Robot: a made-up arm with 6 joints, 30 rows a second.
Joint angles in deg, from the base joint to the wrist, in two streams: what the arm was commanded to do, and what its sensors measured. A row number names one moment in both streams.
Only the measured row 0 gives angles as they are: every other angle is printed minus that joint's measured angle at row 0.
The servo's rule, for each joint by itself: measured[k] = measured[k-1] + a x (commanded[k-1-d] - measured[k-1]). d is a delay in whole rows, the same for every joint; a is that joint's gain. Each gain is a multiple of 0.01, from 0.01 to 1. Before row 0 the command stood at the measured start. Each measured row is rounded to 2 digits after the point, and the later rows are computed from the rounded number. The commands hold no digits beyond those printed.
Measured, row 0:
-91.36, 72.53, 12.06, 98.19, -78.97, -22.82
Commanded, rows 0 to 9:
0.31, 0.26, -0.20, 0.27, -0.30, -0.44
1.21, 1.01, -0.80, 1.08, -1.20, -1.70
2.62, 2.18, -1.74, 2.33, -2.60, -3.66
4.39, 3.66, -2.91, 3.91, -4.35, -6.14
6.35, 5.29, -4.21, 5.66, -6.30, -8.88
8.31, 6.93, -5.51, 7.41, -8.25, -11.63
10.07, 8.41, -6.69, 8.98, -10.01, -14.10
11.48, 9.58, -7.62, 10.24, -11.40, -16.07
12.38, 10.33, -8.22, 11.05, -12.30, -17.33
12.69, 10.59, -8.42, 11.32, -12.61, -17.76
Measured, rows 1 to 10:
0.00, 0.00, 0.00, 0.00, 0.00, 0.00
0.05, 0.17, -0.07, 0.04, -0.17, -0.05
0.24, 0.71, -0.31, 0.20, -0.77, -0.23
0.62, 1.65, -0.78, 0.52, -1.83, -0.61
1.22, 2.94, -1.48, 1.03, -3.29, -1.22
2.04, 4.44, -2.38, 1.72, -5.04, -2.06
3.04, 6.03, -3.41, 2.57, -6.90, -3.11
4.16, 7.55, -4.49, 3.53, -8.70, -4.32
5.33, 8.85, -5.52, 4.54, -10.27, -5.61
6.46, 9.80, -6.41, 5.52, -11.45, -6.90
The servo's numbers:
d 1
a 0.16 0.64 0.33 0.15 0.58 0.11

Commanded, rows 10 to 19:
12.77, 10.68, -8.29, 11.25, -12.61, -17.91
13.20, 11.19, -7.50, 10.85, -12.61, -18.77
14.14, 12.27, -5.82, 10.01, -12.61, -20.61
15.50, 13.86, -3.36, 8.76, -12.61, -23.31
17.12, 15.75, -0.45, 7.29, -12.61, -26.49
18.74, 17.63, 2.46, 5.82, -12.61, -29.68
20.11, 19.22, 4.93, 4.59, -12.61, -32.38
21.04, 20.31, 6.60, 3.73, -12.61, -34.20
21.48, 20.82, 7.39, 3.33, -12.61, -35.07
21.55, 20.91, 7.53, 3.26, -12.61, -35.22
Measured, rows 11 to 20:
7.46, 10.31, -7.07, 6.39, -12.12, -8.09
8.31, 10.55, -7.47, 7.12, -12.40, -9.17
9.09, 10.96, -7.48, 7.68, -12.52, -10.23
9.90, 11.80, -6.93, 8.03, -12.57, -11.37
10.80, 13.12, -5.75, 8.14, -12.59, -12.68
11.81, 14.80, -4.00, 8.01, -12.60, -14.20
12.92, 16.61, -1.87, 7.68, -12.61, -15.90
14.07, 18.28, 0.37, 7.22, -12.61, -17.71
15.19, 19.58, 2.43, 6.70, -12.61, -19.52
16.20, 20.37, 4.07, 6.19, -12.61, -21.23

